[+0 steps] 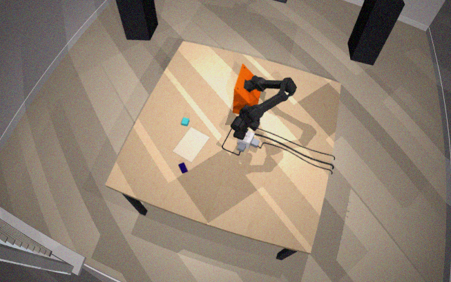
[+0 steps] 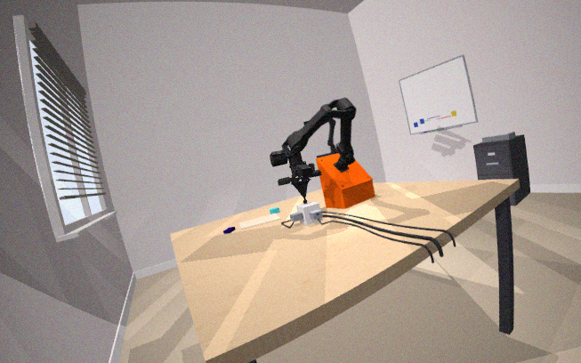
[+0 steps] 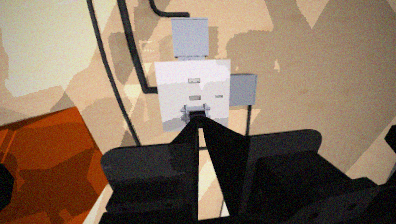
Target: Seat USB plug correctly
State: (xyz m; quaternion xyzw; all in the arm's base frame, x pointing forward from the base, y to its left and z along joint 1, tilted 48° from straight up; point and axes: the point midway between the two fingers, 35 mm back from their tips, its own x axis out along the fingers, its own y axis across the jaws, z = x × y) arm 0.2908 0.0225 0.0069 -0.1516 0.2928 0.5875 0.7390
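My gripper tip is 20 mm above the dark USB plug. Round my gripper tip: pale flat sheet 80 mm ahead, 310 mm to the right, 100 mm below; teal block 70 mm behind, 380 mm to the right, 90 mm below; dark blue block 240 mm ahead, 330 mm to the right, 100 mm below.
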